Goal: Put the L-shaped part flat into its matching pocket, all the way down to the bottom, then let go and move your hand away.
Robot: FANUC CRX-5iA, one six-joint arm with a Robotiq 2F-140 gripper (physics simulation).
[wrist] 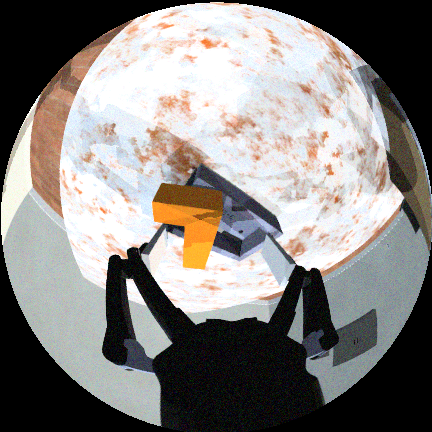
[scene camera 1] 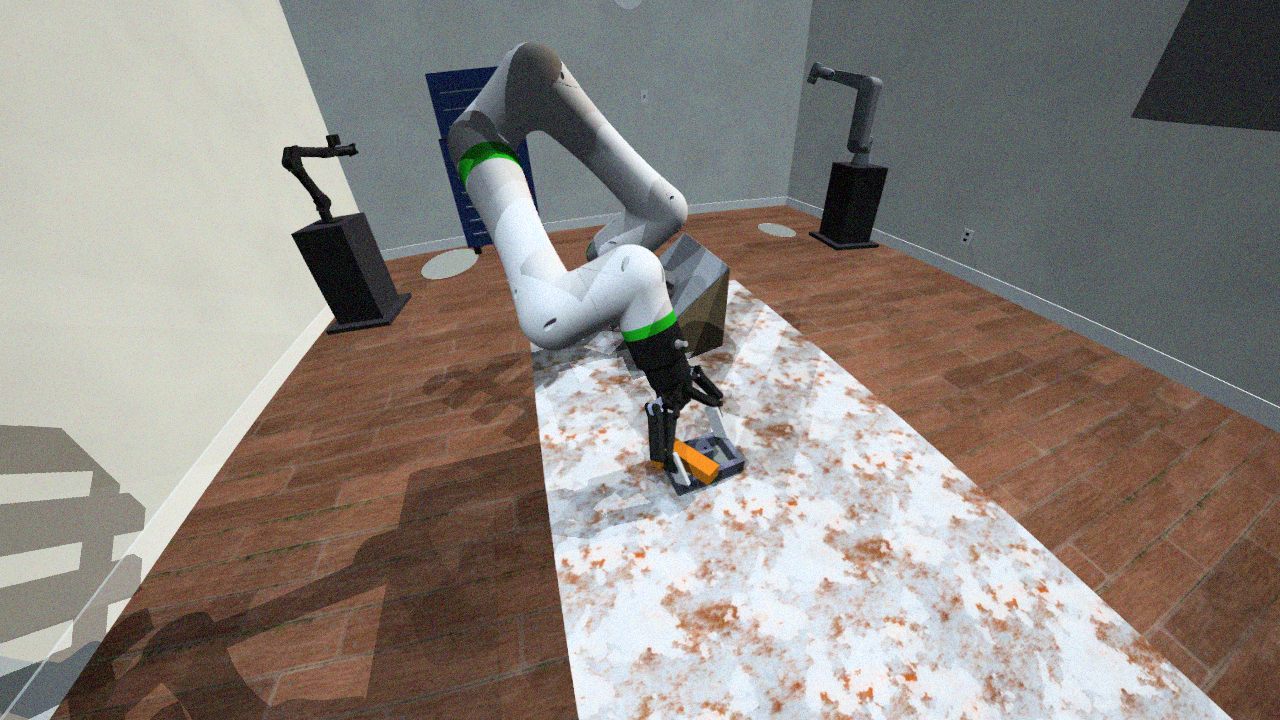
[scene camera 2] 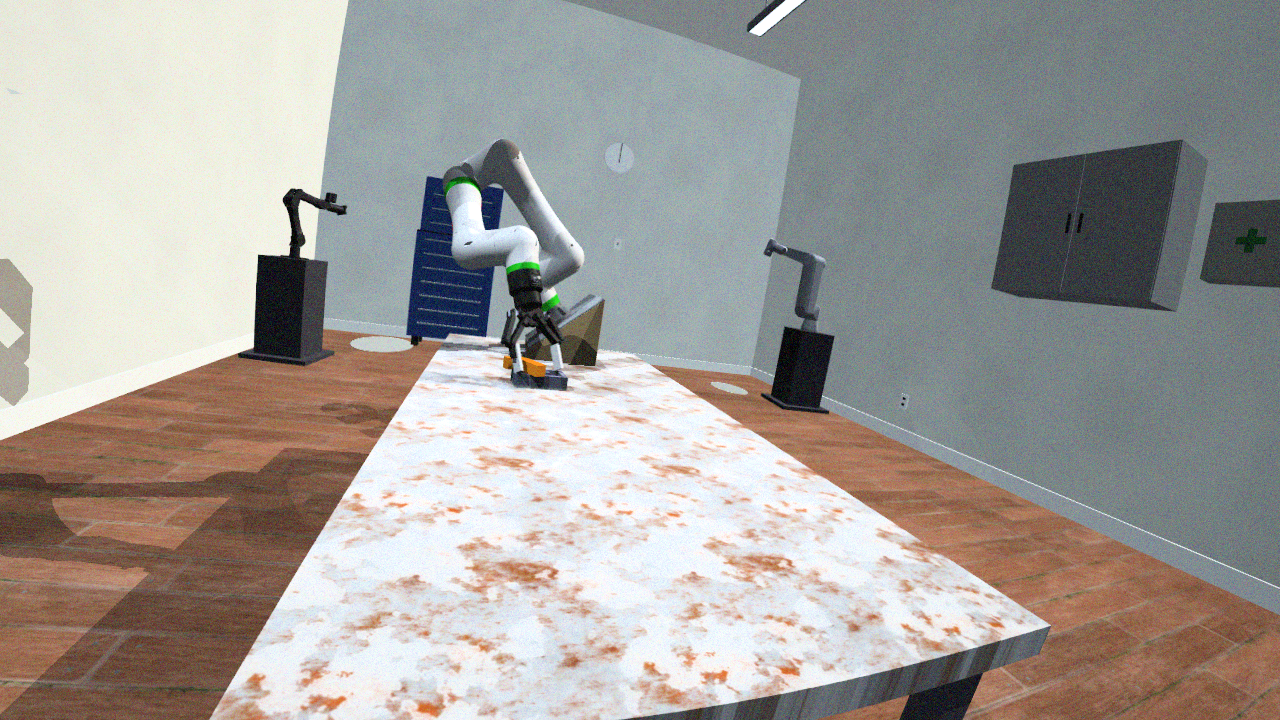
The gripper (scene camera 1: 703, 458) is open and touches a grey pocket block. An orange L-shaped part (scene camera 1: 701, 467) rests on the grey pocket block.
The orange L-shaped part also shows in the wrist view (wrist: 199, 209). The gripper shows as well in the wrist view (wrist: 216, 240) and in scene camera 2 (scene camera 2: 539, 370).
